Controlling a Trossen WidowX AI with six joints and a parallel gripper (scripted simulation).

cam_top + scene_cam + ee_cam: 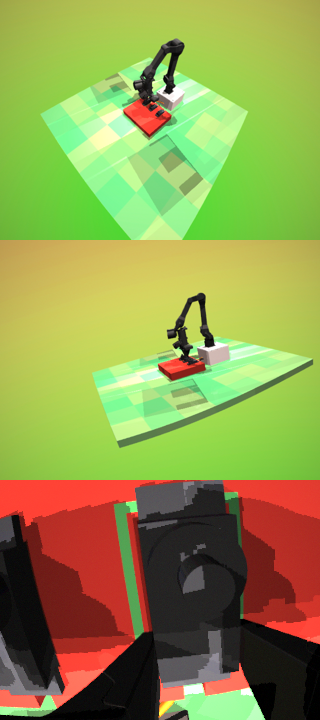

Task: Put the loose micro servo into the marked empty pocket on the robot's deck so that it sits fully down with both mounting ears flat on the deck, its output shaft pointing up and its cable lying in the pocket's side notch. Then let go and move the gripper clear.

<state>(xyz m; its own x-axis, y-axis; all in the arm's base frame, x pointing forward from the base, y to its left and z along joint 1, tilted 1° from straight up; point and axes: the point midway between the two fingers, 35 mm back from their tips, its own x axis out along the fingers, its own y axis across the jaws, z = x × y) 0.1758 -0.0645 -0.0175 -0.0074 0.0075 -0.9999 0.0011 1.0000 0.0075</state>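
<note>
Now: gripper tip 120 mm short of the red deck, 80 mm to the right of it and 30 mm above it.
</note>
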